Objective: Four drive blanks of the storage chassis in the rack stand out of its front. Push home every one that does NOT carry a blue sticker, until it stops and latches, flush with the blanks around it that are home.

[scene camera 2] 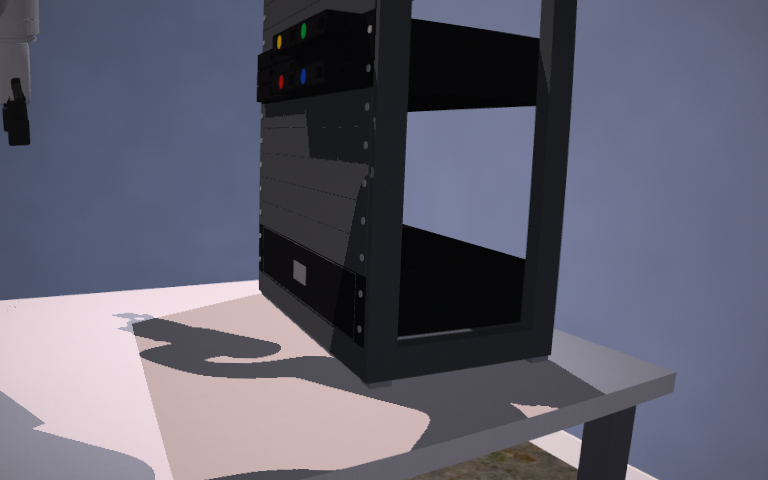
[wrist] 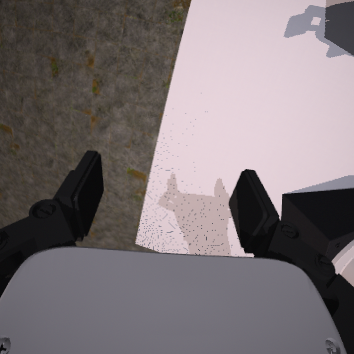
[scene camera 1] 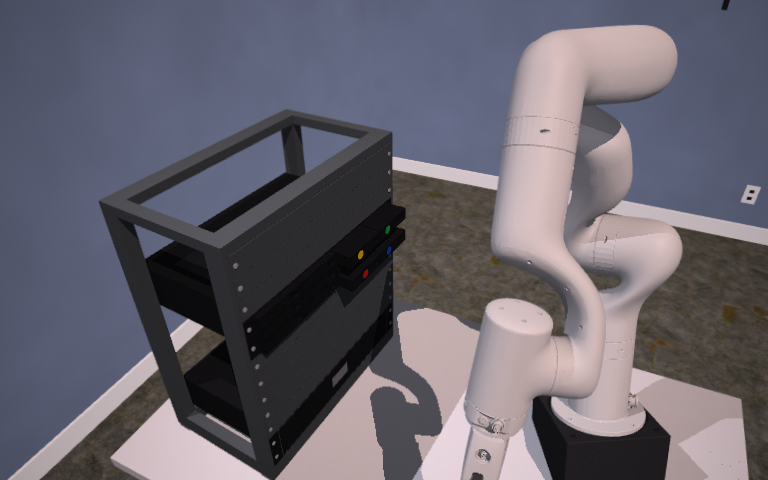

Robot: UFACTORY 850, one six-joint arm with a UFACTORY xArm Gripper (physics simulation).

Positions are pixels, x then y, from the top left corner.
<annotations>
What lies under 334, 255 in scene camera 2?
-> A rack.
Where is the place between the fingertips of my gripper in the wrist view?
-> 170, 178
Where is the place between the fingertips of my gripper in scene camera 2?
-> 16, 137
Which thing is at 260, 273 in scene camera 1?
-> A rack.
</annotations>
